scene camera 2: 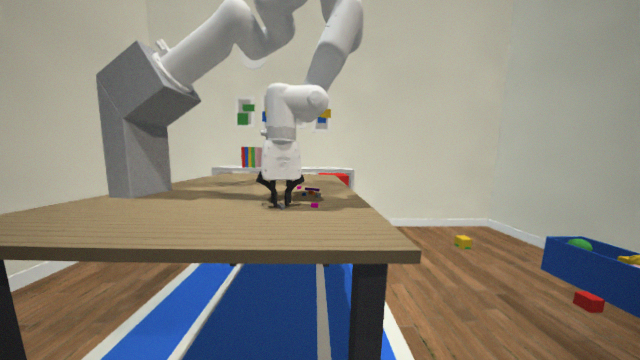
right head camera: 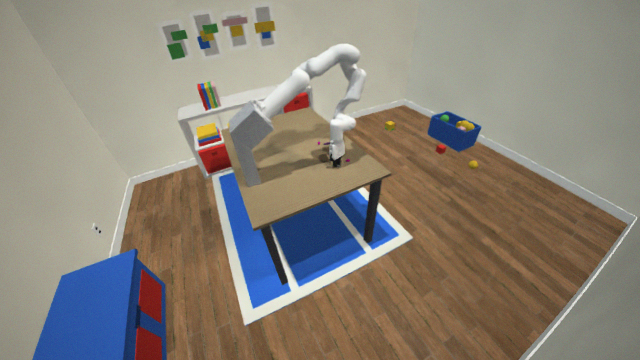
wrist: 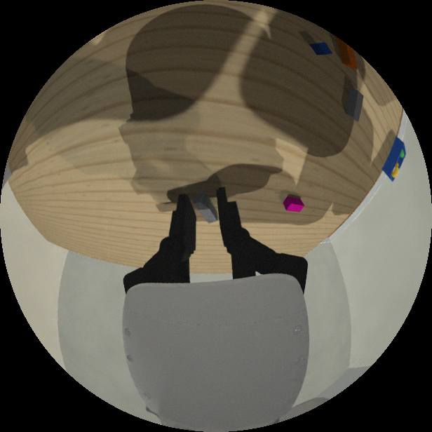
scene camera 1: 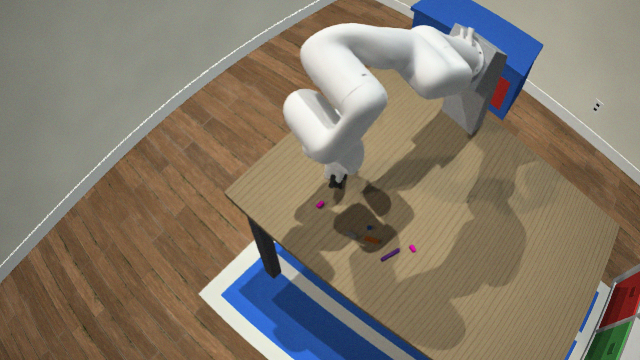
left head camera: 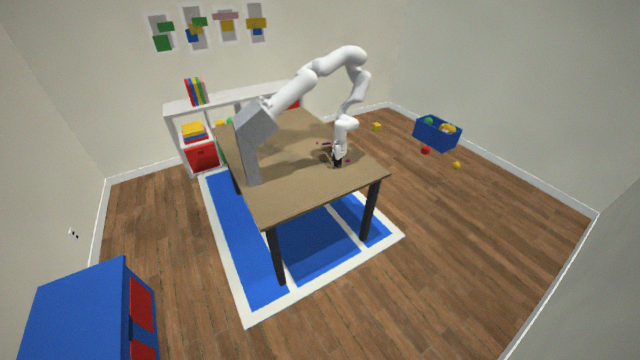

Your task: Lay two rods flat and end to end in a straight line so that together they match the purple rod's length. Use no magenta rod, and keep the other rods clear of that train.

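Places are measured from the arm's base along level axes (x ahead, y left, z up), in metres.
Where they show: gripper, fingertip midpoint: (scene camera 2: 281, 205) (right head camera: 336, 165) (scene camera 1: 338, 182) (left head camera: 337, 165); arm's base, origin of the base link: (scene camera 2: 173, 74) (right head camera: 262, 114) (scene camera 1: 465, 56) (left head camera: 267, 112).
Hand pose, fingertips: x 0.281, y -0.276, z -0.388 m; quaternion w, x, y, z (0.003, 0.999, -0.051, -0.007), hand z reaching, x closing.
Each offset is from my fingertips to the top centre of the thing. Level surfaces: height alone.
My gripper (scene camera 1: 336, 184) (scene camera 2: 281, 200) (wrist: 204, 202) is partly open, low over the table, its fingers on either side of a grey rod (wrist: 206, 209), with gaps beside it. A second grey rod @(0.005 m up, 0.150 m ahead, 0.084 m left) (scene camera 1: 351, 235) (wrist: 354, 104) lies apart, near the orange rod @(0.005 m up, 0.148 m ahead, 0.143 m left) (scene camera 1: 371, 240) (wrist: 347, 54) and the short blue rod @(0.005 m up, 0.114 m ahead, 0.127 m left) (scene camera 1: 369, 227) (wrist: 320, 48). The purple rod @(0.005 m up, 0.177 m ahead, 0.208 m left) (scene camera 1: 390, 254) (left head camera: 326, 143) lies flat beyond the orange one. One magenta rod @(0.005 m up, 0.087 m ahead, 0.027 m right) (scene camera 1: 320, 204) (wrist: 293, 204) lies near my gripper; another magenta rod @(0.005 m up, 0.141 m ahead, 0.266 m left) (scene camera 1: 412, 248) (scene camera 2: 299, 187) lies beside the purple rod. The fingers hide the nearest grey rod in scene camera 1.
The wooden table @(0.005 m down) (left head camera: 300, 195) (scene camera 1: 525, 310) carries the arm's grey pedestal (left head camera: 248, 150) (scene camera 2: 135, 125). A white shelf (left head camera: 225, 95) stands behind the table. A blue bin (left head camera: 435, 134) and loose toys are on the floor off to one side.
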